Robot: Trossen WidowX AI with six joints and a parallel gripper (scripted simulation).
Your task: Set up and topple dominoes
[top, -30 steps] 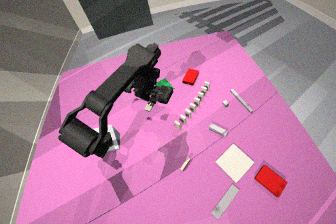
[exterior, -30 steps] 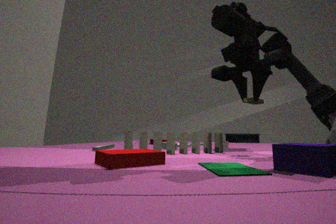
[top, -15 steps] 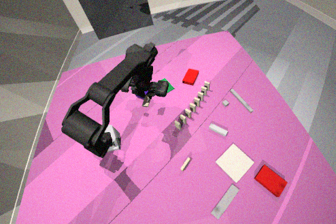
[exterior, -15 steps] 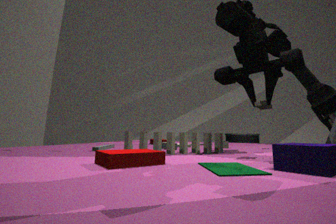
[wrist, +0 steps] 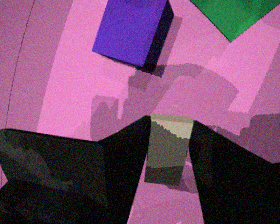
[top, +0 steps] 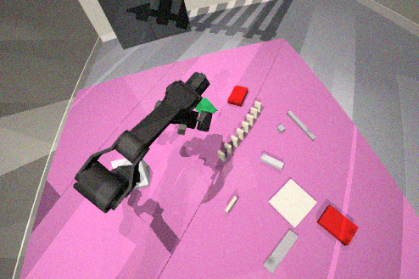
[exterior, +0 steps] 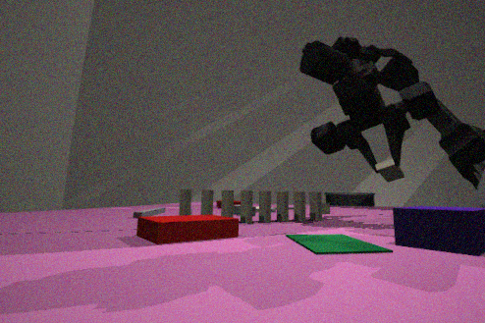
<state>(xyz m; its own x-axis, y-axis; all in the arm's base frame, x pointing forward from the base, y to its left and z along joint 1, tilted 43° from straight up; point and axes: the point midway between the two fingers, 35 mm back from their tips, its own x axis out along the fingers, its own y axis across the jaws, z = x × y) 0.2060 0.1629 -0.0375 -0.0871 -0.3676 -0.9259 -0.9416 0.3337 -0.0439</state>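
My gripper tip is 10 cm to the right of the purple block, 7 cm above it and 4 cm past it. Also, from my gripper tip: small grey cube 35 cm ahead, 8 cm below, 5 cm to the right; then green tile 13 cm to the left, 8 cm below, 7 cm ahead; then white plate 31 cm to the right, 31 cm ahead, 8 cm below.
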